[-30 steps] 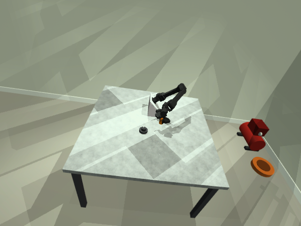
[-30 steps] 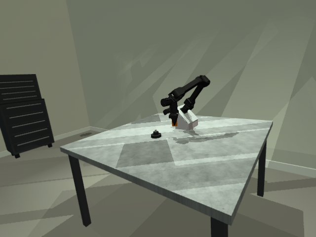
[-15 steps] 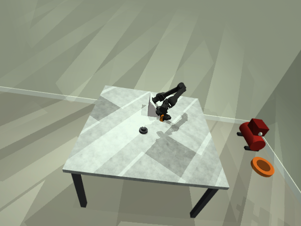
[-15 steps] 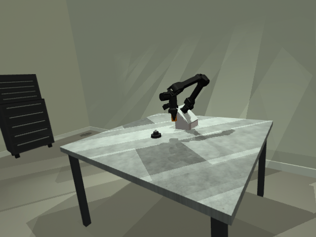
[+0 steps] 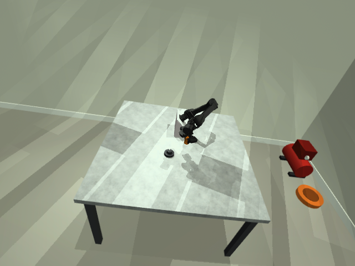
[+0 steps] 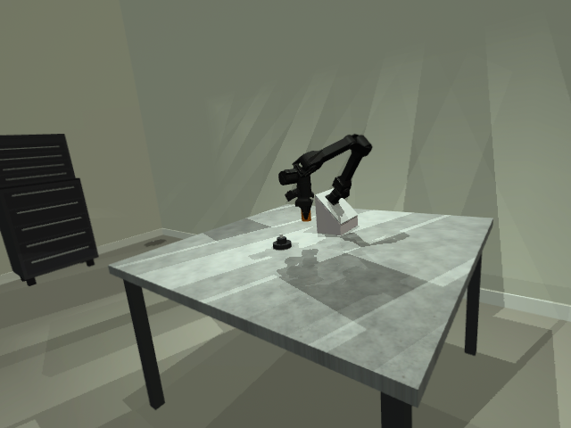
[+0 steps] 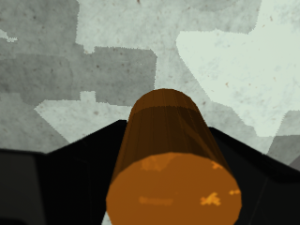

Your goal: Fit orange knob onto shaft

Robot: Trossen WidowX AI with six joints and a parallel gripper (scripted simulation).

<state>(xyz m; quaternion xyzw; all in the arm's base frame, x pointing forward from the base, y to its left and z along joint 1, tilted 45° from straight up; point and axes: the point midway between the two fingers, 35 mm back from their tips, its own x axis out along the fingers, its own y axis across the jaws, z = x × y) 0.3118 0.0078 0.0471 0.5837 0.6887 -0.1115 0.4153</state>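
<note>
The pedestal lies 20 mm ahead of my gripper tip, 130 mm to the right of it and 110 mm below it. Also, from my gripper tip: orange knob (30 mm above).
</note>
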